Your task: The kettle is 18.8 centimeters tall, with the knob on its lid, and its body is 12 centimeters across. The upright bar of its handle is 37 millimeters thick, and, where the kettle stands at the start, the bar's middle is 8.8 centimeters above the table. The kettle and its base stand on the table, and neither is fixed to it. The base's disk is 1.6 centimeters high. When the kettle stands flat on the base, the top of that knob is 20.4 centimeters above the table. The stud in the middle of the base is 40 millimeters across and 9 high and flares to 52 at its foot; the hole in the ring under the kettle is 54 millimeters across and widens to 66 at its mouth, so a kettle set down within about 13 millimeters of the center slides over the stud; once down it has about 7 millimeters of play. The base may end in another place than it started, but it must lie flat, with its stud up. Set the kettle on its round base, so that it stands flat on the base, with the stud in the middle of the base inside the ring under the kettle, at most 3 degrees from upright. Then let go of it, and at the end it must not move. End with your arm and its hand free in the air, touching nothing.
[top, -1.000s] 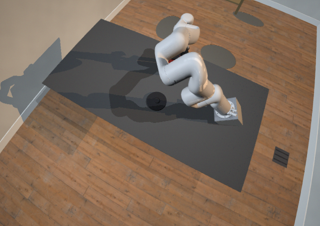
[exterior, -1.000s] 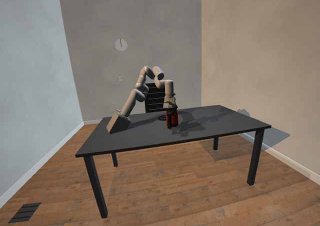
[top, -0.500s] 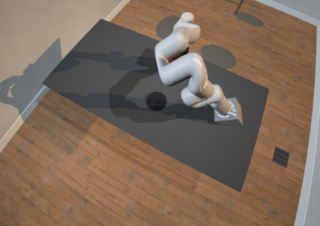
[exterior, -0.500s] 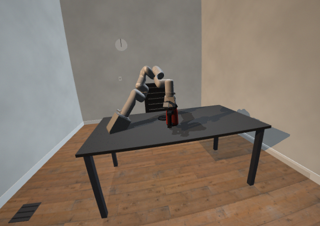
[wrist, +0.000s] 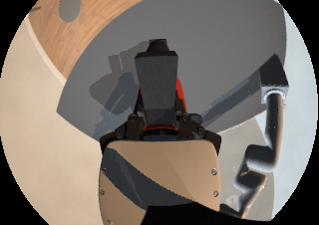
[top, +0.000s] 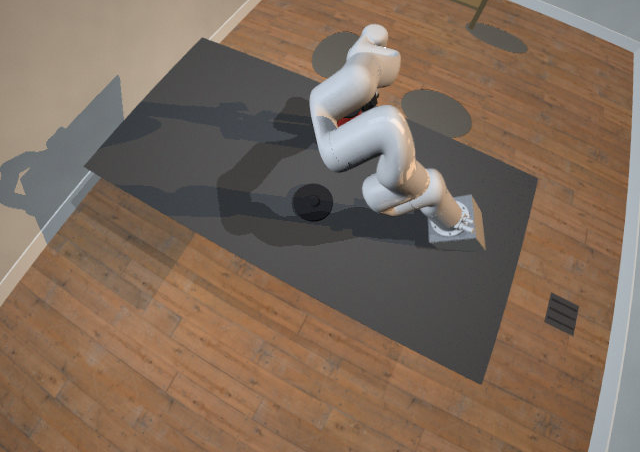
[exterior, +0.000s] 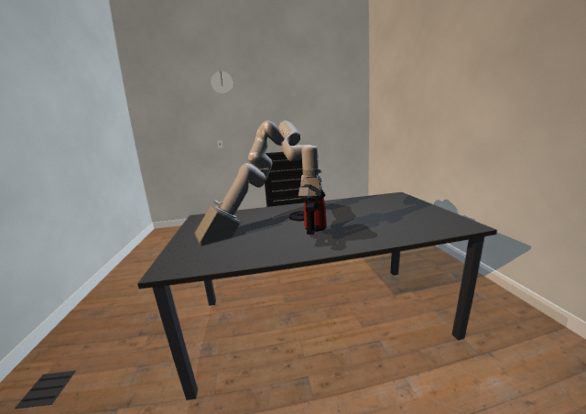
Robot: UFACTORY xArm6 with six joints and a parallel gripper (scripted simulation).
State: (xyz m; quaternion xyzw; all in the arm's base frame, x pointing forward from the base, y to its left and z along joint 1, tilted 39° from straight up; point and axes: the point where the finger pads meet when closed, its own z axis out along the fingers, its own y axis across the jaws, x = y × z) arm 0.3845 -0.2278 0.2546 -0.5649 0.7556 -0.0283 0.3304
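Now: the red kettle 10 mm ahead of my hand, 30 mm to the left of it and 50 mm below it. Also, from my hand: round black base: 90 mm behind, 350 mm to the left, 180 mm below.
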